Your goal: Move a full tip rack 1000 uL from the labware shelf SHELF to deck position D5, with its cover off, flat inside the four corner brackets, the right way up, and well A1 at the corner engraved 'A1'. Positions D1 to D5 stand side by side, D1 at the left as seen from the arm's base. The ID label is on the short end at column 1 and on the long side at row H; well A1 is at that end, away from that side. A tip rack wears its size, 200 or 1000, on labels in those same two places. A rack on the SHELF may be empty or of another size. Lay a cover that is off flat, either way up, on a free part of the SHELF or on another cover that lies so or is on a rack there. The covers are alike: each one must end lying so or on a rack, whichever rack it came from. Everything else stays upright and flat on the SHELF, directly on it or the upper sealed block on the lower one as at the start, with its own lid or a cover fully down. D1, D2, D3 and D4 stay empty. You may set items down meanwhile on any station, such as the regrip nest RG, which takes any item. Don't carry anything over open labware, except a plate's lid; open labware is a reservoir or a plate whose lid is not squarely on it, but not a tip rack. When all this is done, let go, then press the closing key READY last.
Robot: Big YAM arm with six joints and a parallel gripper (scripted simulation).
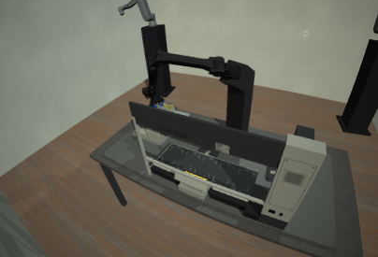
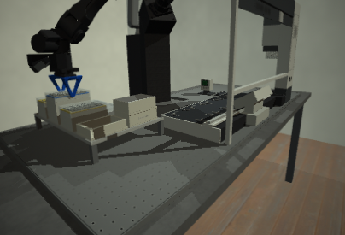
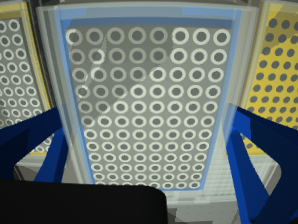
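Now: the tip rack 30 mm below my hand and 10 mm to the left of it. Also, from my hand: shelf label 220 mm to the left, 150 mm below, 90 mm ahead; labware shelf 100 mm below, 70 mm ahead, 60 mm to the left; pale block 240 mm ahead, 100 mm to the left, 30 mm below.
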